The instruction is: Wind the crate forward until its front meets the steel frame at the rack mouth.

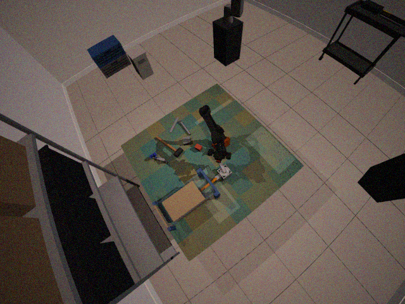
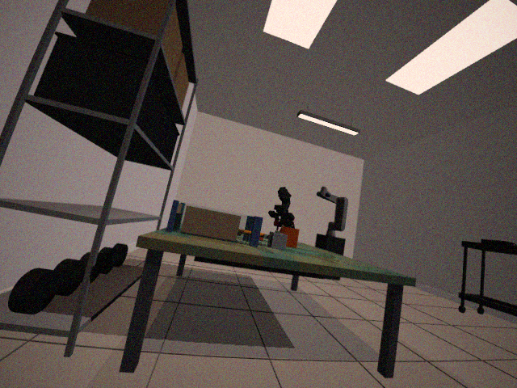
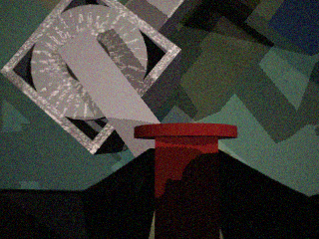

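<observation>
The red-knobbed crank handle lies 30 mm to the left of my gripper tip and 30 mm below it. Round my gripper tip: red knob: 10 mm to the right, 10 mm behind; then winch: 100 mm below, 80 mm to the left, 10 mm behind; then grey block: 390 mm to the right, 120 mm below, 90 mm ahead.
</observation>
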